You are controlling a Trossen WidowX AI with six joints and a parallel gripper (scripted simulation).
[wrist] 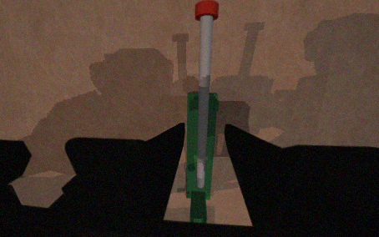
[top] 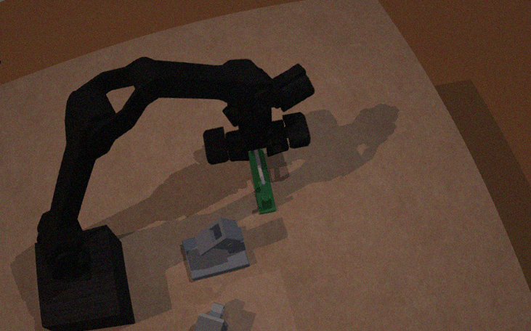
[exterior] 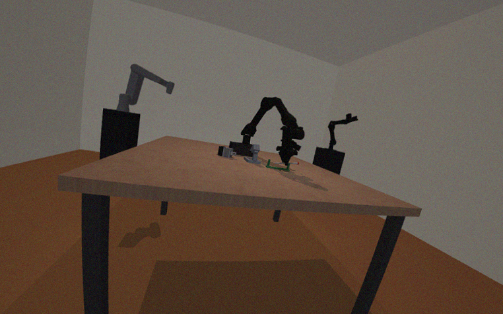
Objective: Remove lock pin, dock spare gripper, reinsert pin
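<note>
Right now the green cradle is 40 mm to the right of my gripper tip and 10 mm below it. Also, from my gripper tip: spare gripper: 340 mm to the right, 140 mm behind; then grey mount: 170 mm to the right, 90 mm behind, 20 mm above.
</note>
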